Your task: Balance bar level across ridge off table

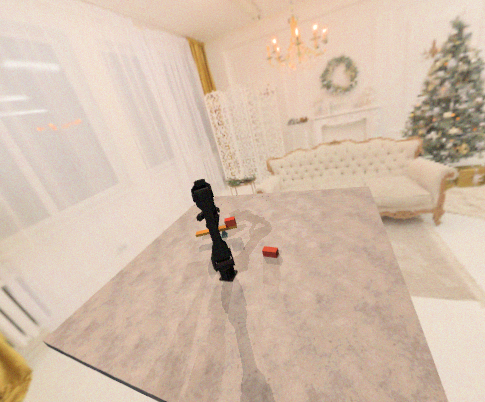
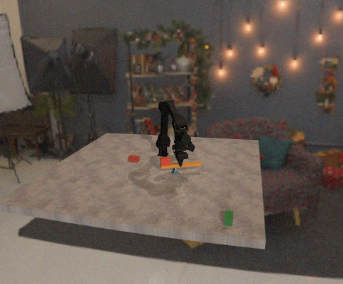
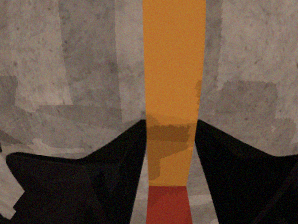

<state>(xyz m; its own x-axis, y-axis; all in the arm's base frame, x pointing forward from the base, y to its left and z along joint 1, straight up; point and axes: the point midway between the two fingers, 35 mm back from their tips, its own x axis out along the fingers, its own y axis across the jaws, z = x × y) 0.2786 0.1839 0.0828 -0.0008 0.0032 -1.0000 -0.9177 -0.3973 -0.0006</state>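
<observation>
The small teal ridge lies 3 cm to the right of my gripper tip, 3 cm below it and 1 cm ahead of it. Round my gripper tip: green block: 46 cm ahead, 32 cm to the left, 3 cm below; then red block: 34 cm to the right, 13 cm behind, 3 cm below.
</observation>
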